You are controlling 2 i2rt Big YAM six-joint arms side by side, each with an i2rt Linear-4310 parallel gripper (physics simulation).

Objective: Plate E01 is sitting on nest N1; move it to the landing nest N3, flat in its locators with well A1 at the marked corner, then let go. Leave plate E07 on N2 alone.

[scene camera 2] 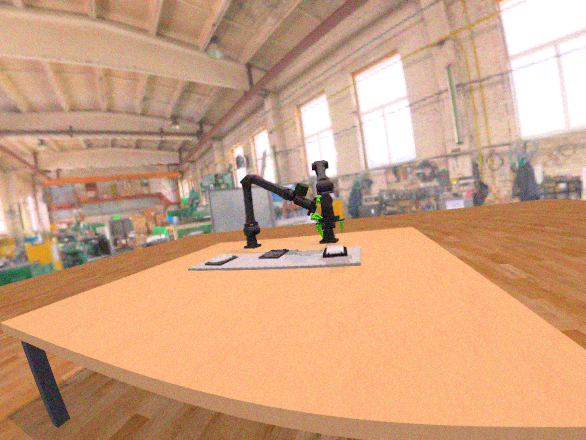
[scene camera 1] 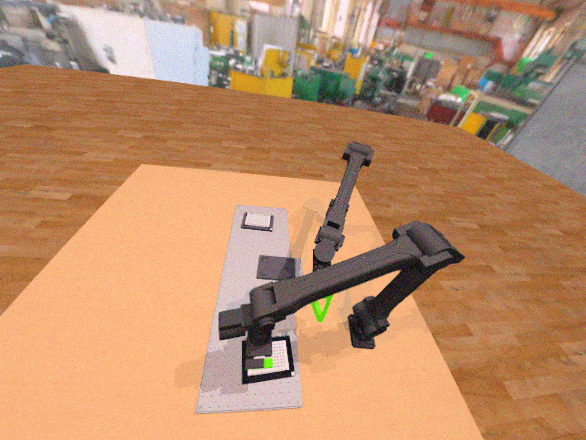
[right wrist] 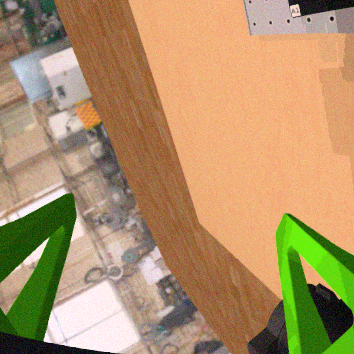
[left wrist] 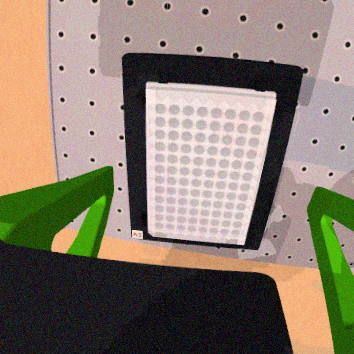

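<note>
A white well plate (scene camera 1: 283,350) (scene camera 2: 335,249) (left wrist: 207,165) sits in a black nest (scene camera 1: 270,379) (left wrist: 134,150) with a small corner tag (scene camera 1: 293,373) (left wrist: 137,234); its name is not readable. My left gripper (scene camera 1: 262,363) (scene camera 2: 331,230) (left wrist: 215,188) is open and empty above this plate, fingers apart on its two long sides in the left wrist view. Another white plate (scene camera 1: 259,219) (scene camera 2: 221,259) sits in the far nest. The middle nest (scene camera 1: 276,267) (scene camera 2: 274,254) is dark and holds no plate. My right gripper (scene camera 1: 320,309) (scene camera 2: 317,210) (right wrist: 178,214) is open and empty, beside the board.
The three nests stand on a grey perforated board (scene camera 1: 220,390) (scene camera 2: 300,264) (left wrist: 80,150) on the light table (scene camera 1: 125,300) (scene camera 2: 300,340) (right wrist: 225,125). The left arm reaches across in front of the middle stretch of the board in scene camera 1. The right arm stands behind it.
</note>
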